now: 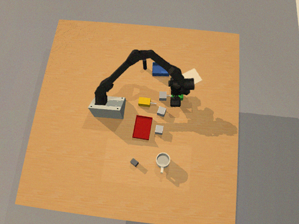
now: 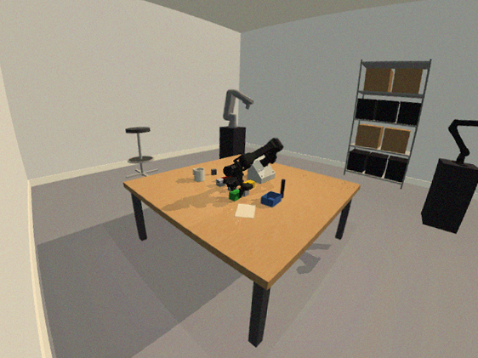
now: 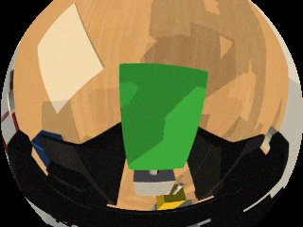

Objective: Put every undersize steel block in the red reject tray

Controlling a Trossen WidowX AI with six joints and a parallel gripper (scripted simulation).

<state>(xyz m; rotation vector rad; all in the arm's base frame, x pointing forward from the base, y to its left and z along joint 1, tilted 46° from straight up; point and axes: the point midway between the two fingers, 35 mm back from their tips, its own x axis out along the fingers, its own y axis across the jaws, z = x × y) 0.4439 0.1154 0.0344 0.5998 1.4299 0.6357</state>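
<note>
Now: gripper tip 22 cm to the left of the steel block, 9 cm past it and 1 cm below it. Round my gripper tip: yellow gauge (16 cm behind, 5 cm to the right, 1 cm above); green GO gauge (2 cm above, 1 cm behind); paper sheet (13 cm to the left, 9 cm ahead, 1 cm below).
</note>
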